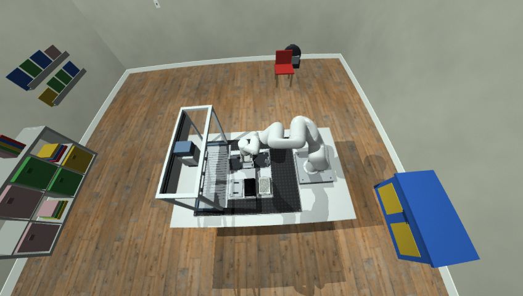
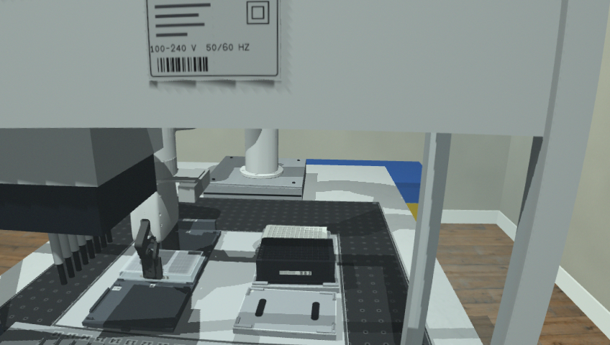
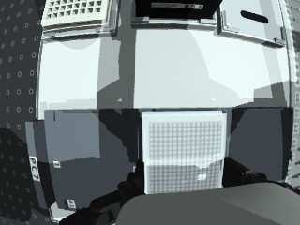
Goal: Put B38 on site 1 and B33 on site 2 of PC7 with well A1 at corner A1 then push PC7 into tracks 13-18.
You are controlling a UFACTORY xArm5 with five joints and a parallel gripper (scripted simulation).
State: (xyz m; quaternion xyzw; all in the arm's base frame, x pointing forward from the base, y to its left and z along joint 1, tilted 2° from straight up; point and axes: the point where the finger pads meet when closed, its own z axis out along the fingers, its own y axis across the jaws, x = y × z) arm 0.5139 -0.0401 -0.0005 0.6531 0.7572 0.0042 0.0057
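Right now the white 96-well plate is 20 cm to the left of my hand, 15 cm behind it and 1 cm below it. Round my hand: plate nest S1 (20 cm to the left, 15 cm behind, 2 cm below).
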